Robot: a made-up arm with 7 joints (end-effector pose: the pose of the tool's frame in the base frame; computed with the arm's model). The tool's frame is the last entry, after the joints. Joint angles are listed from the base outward.
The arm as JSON. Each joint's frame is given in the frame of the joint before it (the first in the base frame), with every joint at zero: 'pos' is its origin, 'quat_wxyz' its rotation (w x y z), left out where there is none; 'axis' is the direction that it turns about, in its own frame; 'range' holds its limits. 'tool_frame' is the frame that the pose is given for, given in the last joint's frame.
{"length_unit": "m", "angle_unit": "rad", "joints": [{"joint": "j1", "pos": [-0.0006, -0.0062, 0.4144], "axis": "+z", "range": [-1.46, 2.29]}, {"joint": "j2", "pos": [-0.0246, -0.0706, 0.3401], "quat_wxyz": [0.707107, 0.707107, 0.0, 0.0], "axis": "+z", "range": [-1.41, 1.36]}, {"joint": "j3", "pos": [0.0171, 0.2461, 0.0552], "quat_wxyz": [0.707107, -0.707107, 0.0, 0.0], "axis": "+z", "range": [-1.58, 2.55]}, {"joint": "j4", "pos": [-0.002, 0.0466, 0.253], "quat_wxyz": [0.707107, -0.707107, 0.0, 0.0], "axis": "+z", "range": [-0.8, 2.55]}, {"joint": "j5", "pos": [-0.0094, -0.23, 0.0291], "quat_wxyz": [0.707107, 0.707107, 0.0, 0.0], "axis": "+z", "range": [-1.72, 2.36]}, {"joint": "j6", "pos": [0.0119, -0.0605, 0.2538], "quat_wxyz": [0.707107, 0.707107, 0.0, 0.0], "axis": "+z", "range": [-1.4, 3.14]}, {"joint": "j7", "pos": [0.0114, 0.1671, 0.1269], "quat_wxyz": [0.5, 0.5, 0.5, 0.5], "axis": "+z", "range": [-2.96, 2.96]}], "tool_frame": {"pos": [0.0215, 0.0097, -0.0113], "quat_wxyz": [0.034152, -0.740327, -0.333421, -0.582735]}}
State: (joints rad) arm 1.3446 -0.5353 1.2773 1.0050 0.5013 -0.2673 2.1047
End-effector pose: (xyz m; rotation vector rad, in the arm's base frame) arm -0.2860 0.6448 1.2428 -1.1126 1.6985 -0.6153
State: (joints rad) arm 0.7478 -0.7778 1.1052 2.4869 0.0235 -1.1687 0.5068
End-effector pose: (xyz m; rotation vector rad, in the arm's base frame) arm 0.0756 0.0563 0.5676 2.8964 -0.5285 0.4797
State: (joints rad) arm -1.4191 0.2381 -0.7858 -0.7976 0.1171 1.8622 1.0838
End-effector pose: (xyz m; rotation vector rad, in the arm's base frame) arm -0.0306 0.5540 1.3533 -0.9842 -1.4666 0.5110
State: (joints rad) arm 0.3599 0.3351 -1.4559 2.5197 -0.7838 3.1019 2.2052
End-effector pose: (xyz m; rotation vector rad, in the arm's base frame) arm 0.0235 -0.4722 1.0417 2.4325 -0.3909 0.1156
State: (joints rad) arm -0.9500 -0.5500 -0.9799 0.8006 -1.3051 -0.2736 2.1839
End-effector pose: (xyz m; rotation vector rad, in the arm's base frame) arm 0.0675 -0.7936 1.5769 0.4376 1.7824 1.6096
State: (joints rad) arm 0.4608 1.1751 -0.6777 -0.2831 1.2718 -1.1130 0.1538
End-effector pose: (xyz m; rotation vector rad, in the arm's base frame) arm -0.8656 -0.4580 1.3535 0.2207 -0.4739 0.1882
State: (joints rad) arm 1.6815 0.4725 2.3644 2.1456 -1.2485 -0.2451 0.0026
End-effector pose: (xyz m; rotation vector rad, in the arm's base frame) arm -0.3027 -0.5721 0.8180 -0.2586 -2.1589 1.0980
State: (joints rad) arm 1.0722 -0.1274 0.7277 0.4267 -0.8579 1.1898 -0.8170
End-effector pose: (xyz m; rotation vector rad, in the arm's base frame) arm 0.0935 0.0308 1.8580 0.2193 -1.2751 0.6739
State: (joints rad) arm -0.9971 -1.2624 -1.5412 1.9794 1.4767 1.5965 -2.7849
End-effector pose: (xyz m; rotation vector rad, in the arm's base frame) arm -0.3592 -0.3868 0.8544 -0.8010 2.3182 -1.4369
